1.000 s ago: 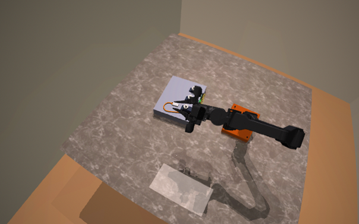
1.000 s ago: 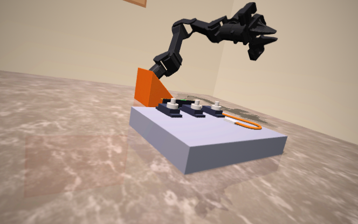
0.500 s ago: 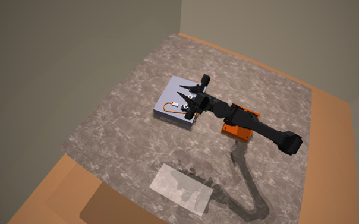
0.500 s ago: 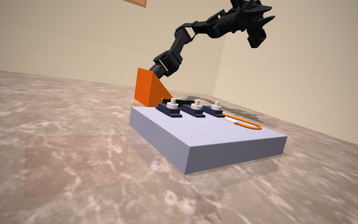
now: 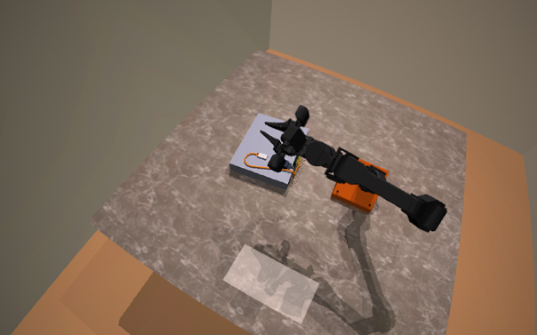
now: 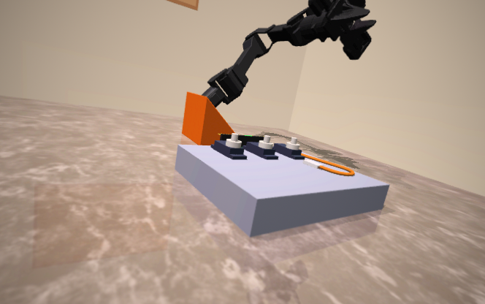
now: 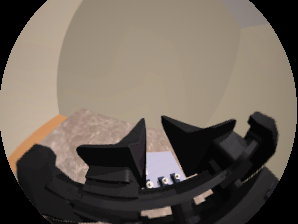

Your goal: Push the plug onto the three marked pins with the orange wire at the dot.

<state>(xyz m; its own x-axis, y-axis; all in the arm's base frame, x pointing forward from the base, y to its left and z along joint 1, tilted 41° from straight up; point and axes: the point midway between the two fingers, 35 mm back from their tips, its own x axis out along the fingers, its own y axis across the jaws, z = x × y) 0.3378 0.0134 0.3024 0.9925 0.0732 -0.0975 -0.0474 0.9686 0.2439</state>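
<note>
My gripper tip is now 7 cm past the green band, 19 cm to the left of it and 27 cm above it. Round my gripper tip: grey printed holder 9 cm ahead, 17 cm to the right, 32 cm below.
</note>
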